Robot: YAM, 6 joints.
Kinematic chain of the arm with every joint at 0, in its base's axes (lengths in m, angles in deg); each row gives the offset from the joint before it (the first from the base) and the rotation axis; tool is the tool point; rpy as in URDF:
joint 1: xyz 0 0 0.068 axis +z
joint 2: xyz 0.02 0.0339 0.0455 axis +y
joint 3: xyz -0.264 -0.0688 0 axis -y
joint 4: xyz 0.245 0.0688 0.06 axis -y
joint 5: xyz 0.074 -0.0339 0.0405 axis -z
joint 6: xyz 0.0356 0 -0.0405 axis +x
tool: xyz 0 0 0 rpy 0 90 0
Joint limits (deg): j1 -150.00..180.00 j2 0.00..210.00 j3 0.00..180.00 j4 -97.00..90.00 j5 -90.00..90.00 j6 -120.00..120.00
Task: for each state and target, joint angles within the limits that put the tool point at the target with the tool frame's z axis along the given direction. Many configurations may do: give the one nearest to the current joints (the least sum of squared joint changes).
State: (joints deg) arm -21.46 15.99 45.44 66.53 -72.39 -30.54
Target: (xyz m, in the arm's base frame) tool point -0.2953 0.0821 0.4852 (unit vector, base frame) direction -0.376 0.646 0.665
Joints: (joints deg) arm -11.84 7.99 84.71 50.25 -33.70 -30.54
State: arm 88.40 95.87 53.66 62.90 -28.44 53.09
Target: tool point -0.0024 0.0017 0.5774 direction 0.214 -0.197 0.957
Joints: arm 138.99 47.80 74.43 80.27 -0.47 53.09
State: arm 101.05 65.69 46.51 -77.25 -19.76 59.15
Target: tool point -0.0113 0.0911 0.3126 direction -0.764 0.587 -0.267
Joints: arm 77.23 29.02 44.02 -48.48 -61.05 59.15
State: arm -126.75 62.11 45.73 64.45 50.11 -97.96
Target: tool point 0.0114 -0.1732 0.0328 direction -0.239 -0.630 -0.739
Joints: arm -82.48 105.04 5.20 48.60 18.63 -97.96
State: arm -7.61 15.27 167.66 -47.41 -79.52 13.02
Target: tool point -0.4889 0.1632 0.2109 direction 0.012 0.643 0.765
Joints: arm -16.00 5.65 178.30 -70.43 -38.45 13.02
